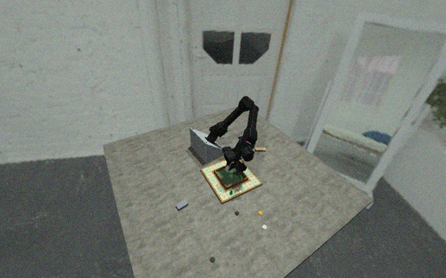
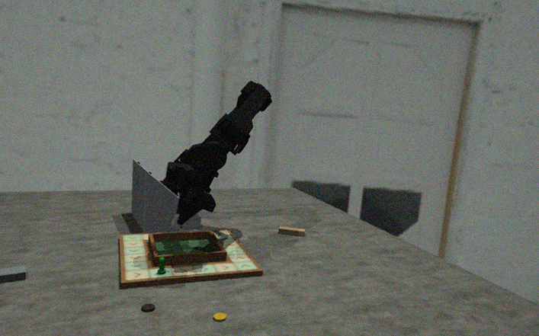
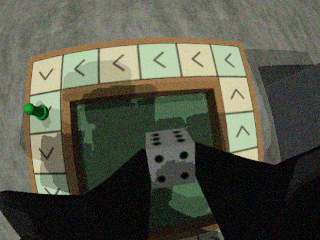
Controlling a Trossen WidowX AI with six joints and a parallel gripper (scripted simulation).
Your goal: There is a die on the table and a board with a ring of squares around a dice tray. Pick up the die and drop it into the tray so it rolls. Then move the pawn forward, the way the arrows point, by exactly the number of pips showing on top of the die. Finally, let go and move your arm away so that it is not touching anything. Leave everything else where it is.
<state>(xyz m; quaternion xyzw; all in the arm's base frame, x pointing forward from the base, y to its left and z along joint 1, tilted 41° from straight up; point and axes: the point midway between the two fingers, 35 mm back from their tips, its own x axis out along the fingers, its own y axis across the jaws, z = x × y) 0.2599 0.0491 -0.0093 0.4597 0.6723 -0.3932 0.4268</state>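
Now: gripper tip 13 cm short of the green pawn, 3 cm to the left of it and 5 cm above it. Also, from my gripper tip: green dice tray: 1 cm ahead, 2 cm to the left, 7 cm below; white die: right at my gripper tip; grey block: 9 cm ahead, 31 cm to the right, 7 cm below.
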